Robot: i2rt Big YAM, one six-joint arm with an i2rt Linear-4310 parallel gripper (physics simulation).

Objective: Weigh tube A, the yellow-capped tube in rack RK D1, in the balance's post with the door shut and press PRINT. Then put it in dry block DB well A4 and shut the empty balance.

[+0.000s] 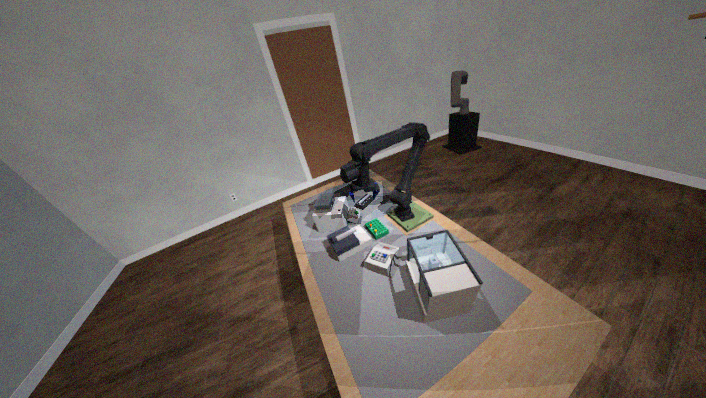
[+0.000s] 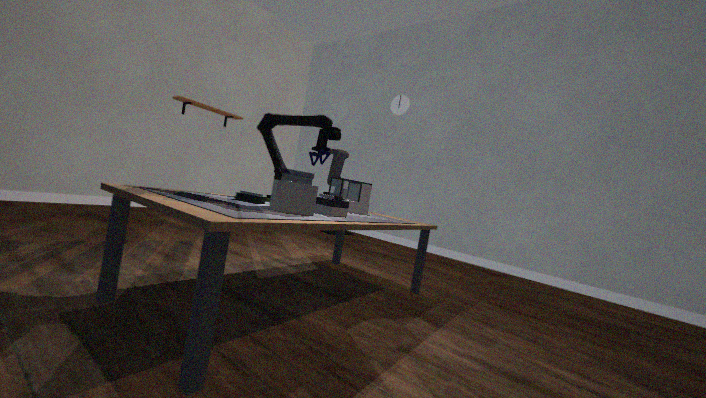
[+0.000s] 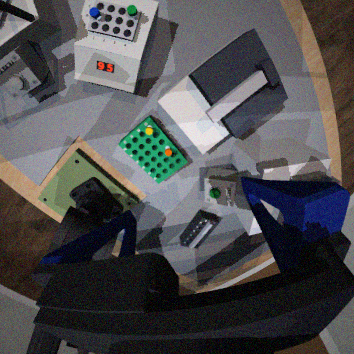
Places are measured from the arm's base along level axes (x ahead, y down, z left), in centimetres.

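Pixels of known places: gripper, between the fingertips: (image 1: 364,200) (image 2: 317,164) (image 3: 184,200); arm's base, origin of its link: (image 1: 403,214) (image 3: 97,199).
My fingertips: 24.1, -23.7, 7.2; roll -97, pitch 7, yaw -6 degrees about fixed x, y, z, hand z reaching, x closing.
Ahead of a thing's pixels: the offset from my fingertips to its top centre, as dx, dy, dz. "spot": to the spot under its first point.
Tube A shows as a yellow cap @(-2.7, +19.9, +2.0) (image 3: 149,131) (image 1: 375,230) in the green rack (image 3: 159,175) (image 1: 377,228), beside an orange cap @(-1.7, +19.9, -3.6) (image 3: 168,152). The dry block @(-0.3, +18.4, +18.4) (image 3: 105,82) (image 1: 380,260) has a lit red display and holds a blue cap @(-0.1, +16.6, +22.1) (image 3: 95,12) and a green cap @(+4.6, +16.6, +19.6) (image 3: 131,10). The balance @(-15.2, +3.1, +36.6) (image 1: 452,281), a white housing with a glass chamber, stands beyond the dry block; its door state and the post are unclear. My gripper (image 3: 184,200) (image 1: 364,194) (image 2: 318,162) is open and empty, high above the table, behind the rack and near the black strip rack.
A dark-lidded device @(+12.5, +15.2, +1.1) (image 3: 232,90) (image 1: 345,241) stands beside the green rack. A small box with a green top @(spot: +5.0, +18.6, -15.6) (image 3: 220,184) (image 1: 354,214) and a black strip rack @(-6.4, +20.6, -32.4) (image 3: 199,229) (image 1: 365,200) lie nearby. A white box @(+13.6, +6.4, -21.4) (image 1: 339,206) stands behind. The arm base stands on a green board (image 3: 59,192) (image 1: 424,216).
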